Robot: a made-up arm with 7 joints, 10 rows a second.
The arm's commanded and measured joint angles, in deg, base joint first. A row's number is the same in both.
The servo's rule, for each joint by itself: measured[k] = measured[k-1] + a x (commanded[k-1-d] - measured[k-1]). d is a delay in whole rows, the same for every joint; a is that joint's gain. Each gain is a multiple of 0.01, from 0.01 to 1. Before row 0 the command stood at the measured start. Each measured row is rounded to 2 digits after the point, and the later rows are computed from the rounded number. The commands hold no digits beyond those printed.
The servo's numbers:
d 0
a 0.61 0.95 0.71 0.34 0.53 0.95 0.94
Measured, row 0:
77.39 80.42 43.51 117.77 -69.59 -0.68 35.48
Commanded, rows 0 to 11:
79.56 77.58 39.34 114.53 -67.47 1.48 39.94
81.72 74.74 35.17 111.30 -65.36 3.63 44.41
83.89 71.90 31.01 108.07 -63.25 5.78 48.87
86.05 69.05 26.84 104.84 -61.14 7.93 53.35
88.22 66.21 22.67 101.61 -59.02 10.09 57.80
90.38 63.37 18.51 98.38 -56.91 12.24 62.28
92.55 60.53 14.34 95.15 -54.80 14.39 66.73
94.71 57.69 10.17 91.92 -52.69 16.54 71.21
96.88 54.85 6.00 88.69 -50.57 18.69 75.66
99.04 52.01 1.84 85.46 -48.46 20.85 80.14
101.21 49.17 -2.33 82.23 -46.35 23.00 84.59
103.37 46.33 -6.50 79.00 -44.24 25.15 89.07
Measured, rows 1 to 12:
78.71 77.72 40.55 116.67 -68.47 1.37 39.67
80.55 74.89 36.73 114.84 -66.82 3.52 44.13
82.59 72.05 32.67 112.54 -64.93 5.67 48.59
84.70 69.20 28.53 109.92 -62.92 7.82 53.06
86.85 66.36 24.37 107.09 -60.85 9.98 57.52
89.00 63.52 20.21 104.13 -58.76 12.13 61.99
91.17 60.68 16.04 101.08 -56.66 14.28 66.45
93.33 57.84 11.87 97.97 -54.56 16.43 70.92
95.50 55.00 7.70 94.81 -52.45 18.58 75.38
97.66 52.16 3.54 91.63 -50.34 20.74 79.85
99.83 49.32 -0.63 88.43 -48.23 22.89 84.31
101.99 46.48 -4.80 85.22 -46.12 25.04 88.78

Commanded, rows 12 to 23:
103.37 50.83 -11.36 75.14 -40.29 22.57 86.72
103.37 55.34 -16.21 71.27 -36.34 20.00 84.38
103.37 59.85 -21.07 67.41 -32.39 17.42 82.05
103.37 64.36 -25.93 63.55 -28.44 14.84 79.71
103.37 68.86 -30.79 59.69 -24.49 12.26 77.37
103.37 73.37 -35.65 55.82 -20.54 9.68 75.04
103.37 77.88 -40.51 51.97 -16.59 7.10 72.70
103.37 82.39 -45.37 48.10 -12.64 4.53 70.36
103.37 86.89 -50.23 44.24 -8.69 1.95 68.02
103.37 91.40 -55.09 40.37 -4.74 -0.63 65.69
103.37 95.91 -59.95 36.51 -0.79 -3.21 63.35
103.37 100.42 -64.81 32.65 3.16 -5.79 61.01
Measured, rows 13 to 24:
102.83 50.61 -9.46 81.79 -43.03 22.69 86.84
103.16 55.10 -14.25 78.21 -39.48 20.13 84.53
103.29 59.61 -19.09 74.54 -35.72 17.56 82.20
103.34 64.12 -23.95 70.80 -31.86 14.98 79.86
103.36 68.62 -28.81 67.02 -27.95 12.40 77.52
103.37 73.13 -33.67 63.21 -24.02 9.82 75.19
103.37 77.64 -38.53 59.39 -20.08 7.24 72.85
103.37 82.15 -43.39 55.55 -16.14 4.67 70.51
103.37 86.65 -48.25 51.70 -12.19 2.09 68.17
103.37 91.16 -53.11 47.85 -8.24 -0.49 65.84
103.37 95.67 -57.97 43.99 -4.29 -3.07 63.50
103.37 100.18 -62.83 40.13 -0.34 -5.65 61.16

